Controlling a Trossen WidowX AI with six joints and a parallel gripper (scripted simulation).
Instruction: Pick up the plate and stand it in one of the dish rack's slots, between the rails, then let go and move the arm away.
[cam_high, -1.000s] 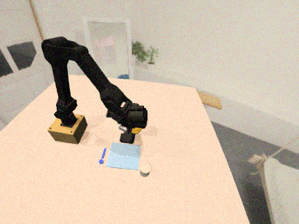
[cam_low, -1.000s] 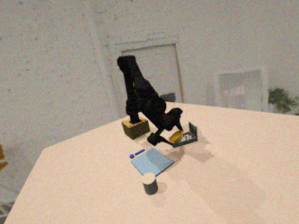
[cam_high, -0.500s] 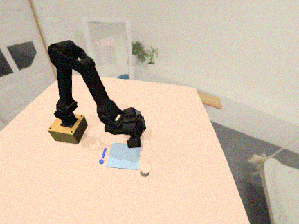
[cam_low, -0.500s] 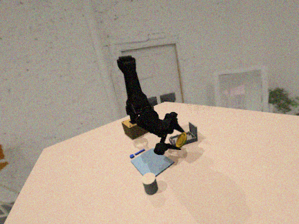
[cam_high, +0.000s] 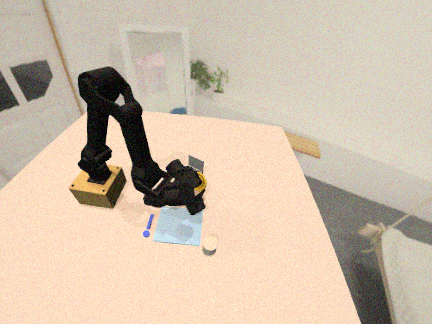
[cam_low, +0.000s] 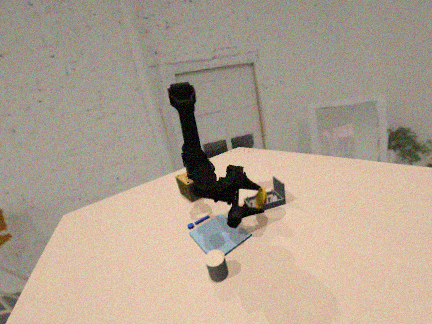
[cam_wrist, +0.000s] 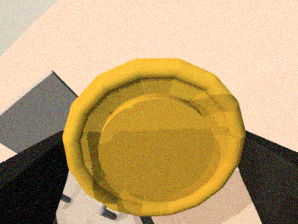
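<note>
Now: gripper tip 50 mm to the right of the grey dish rack, 50 mm past it and 40 mm above it. From my gripper tip the other things lie so: white cup 220 mm to the right, 60 mm ahead, 40 mm below; then light blue mat 150 mm to the right, 60 mm below, 40 mm behind; then yellow plate 10 mm to the right.
</note>
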